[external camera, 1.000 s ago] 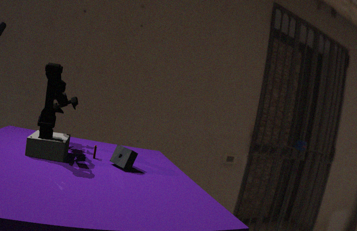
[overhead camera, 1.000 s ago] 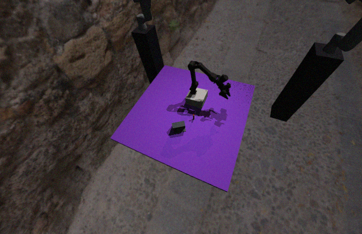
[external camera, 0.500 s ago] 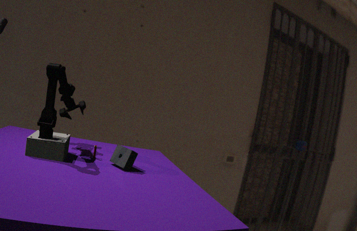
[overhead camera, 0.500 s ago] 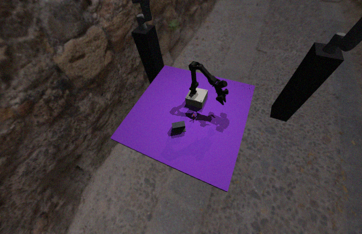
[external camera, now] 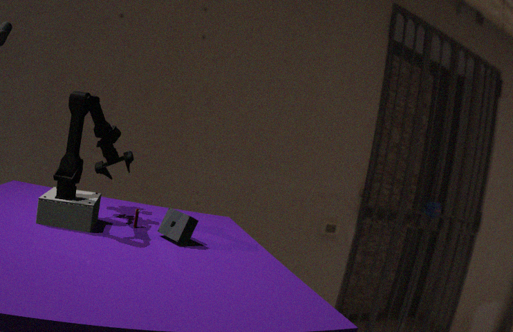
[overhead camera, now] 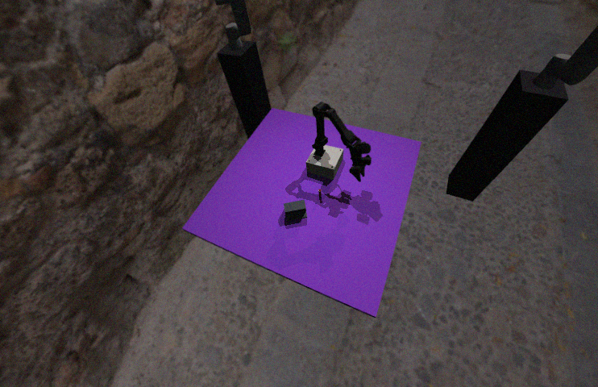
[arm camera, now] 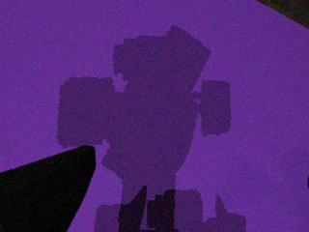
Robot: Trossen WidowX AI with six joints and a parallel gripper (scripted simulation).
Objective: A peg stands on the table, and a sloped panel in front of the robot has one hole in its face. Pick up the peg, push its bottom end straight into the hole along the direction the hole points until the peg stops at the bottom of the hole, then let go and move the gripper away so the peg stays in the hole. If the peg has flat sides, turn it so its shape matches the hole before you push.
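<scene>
The red peg lies 23 cm to the right of my gripper tip, 12 cm below it and 10 cm ahead of it. Round my gripper tip: grey sloped panel (34 cm to the right, 27 cm ahead, 12 cm below).
</scene>
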